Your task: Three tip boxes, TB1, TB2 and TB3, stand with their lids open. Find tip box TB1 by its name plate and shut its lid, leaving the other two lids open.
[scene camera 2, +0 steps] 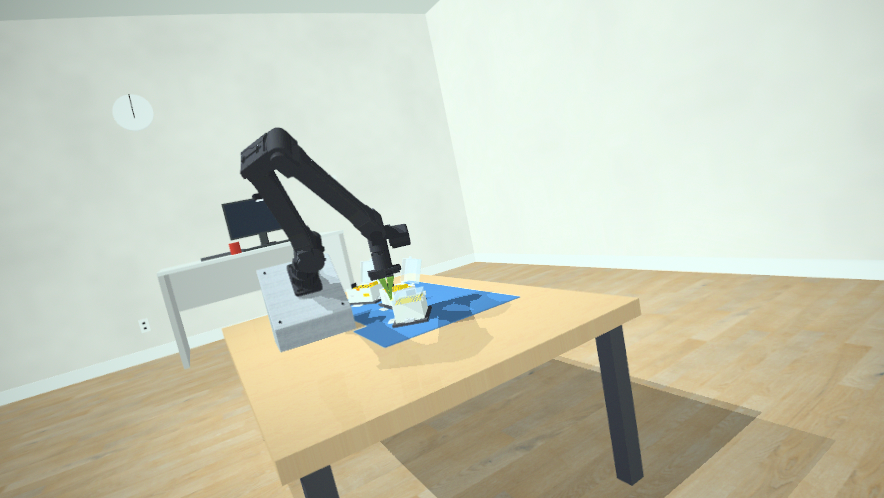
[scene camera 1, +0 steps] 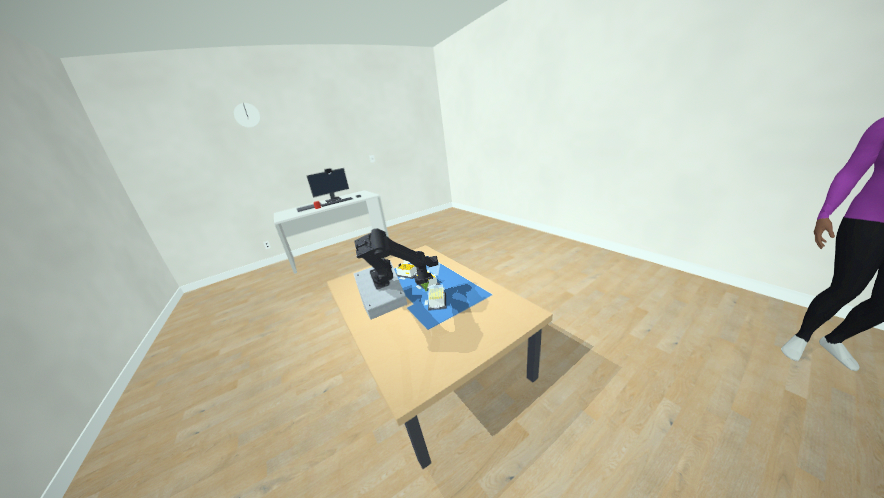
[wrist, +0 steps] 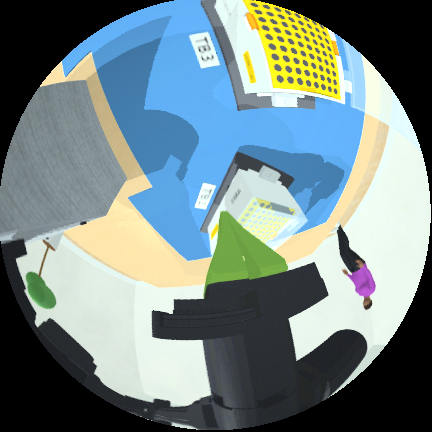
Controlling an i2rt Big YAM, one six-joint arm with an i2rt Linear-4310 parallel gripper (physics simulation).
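Frame: origin at the arm's base, x ahead, y left, z up, level; millimetres.
Seen in the pictures: gripper, fingertip midpoint: (scene camera 2: 390, 299) (scene camera 1: 426, 291) (wrist: 222, 214); arm's base, origin of the base link: (scene camera 2: 304, 278) (scene camera 1: 379, 278).
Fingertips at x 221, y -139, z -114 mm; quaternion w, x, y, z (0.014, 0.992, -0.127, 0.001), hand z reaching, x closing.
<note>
Pixels of each thing's top centre, then the offset from my fingertips to it. "spot": a spot on its surface instead. Level surfaces: height alone.
- TB1, middle of its top: (wrist: 250, 245) (scene camera 2: 403, 293) (scene camera 1: 433, 290) 29 mm ahead, 50 mm right, 16 mm up
- TB1 name plate, surface spot: (wrist: 205, 195) spot: 17 mm back, 21 mm right, 60 mm down
- nearest box, surface spot: (scene camera 2: 410, 312) spot: 15 mm ahead, 111 mm right, 30 mm down
- TB3, middle of its top: (scene camera 2: 395, 283) 81 mm ahead, 170 mm left, 13 mm up
- third box, middle of its top: (scene camera 2: 362, 285) (scene camera 1: 405, 266) 15 mm ahead, 382 mm left, 4 mm up
- blue mat, its level: 62 mm down
- wooden table, its level: 65 mm down
TB1 (wrist: 250, 187) is the tip box by the TB1 name plate (wrist: 205, 195) in the wrist view. It appears as the nearest box (scene camera 1: 436, 298) (scene camera 2: 410, 312) in the scene views. Its clear lid appears down over the yellow rack; whether it is fully flush I cannot tell. TB3 (wrist: 300, 55) (scene camera 2: 400, 288) has its rack uncovered and its lid (scene camera 2: 411, 269) upright. A third box (scene camera 1: 405, 270) (scene camera 2: 364, 293) stands farther back, also with its lid up; its plate is unreadable. My gripper (scene camera 1: 424, 287) (scene camera 2: 390, 296) (wrist: 222, 214) is shut and empty, its green fingertips at TB1's corner, hiding part of it.
The boxes stand on a blue mat (scene camera 1: 473, 292) (scene camera 2: 488, 298) (wrist: 170, 210) on the wooden table (scene camera 1: 395, 371) (scene camera 2: 321, 408). The arm's grey base plate (scene camera 1: 386, 304) (scene camera 2: 309, 327) (wrist: 55, 155) is beside the mat. A person (scene camera 1: 856, 247) (wrist: 362, 280) stands away from the table.
</note>
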